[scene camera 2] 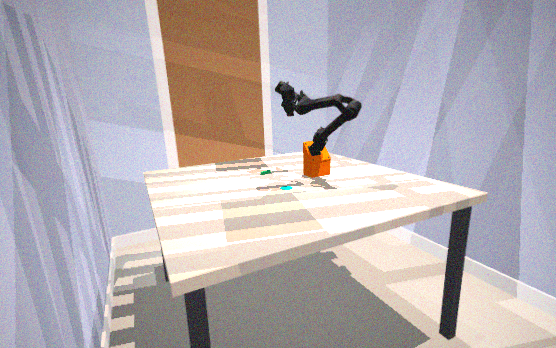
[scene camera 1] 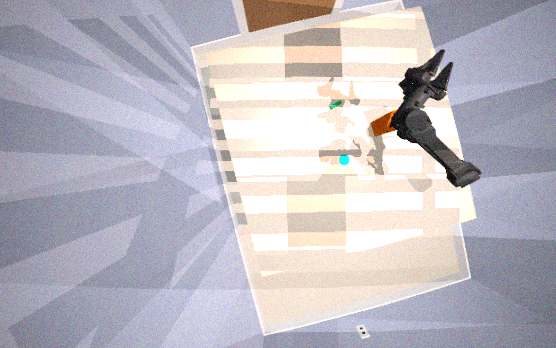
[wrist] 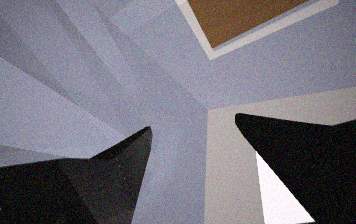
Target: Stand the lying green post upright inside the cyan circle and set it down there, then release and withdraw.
Observation:
My gripper point(scene camera 1: 447, 56) is open, with nothing in its grasp.
My gripper shows as well in the wrist view point(wrist: 192, 124).

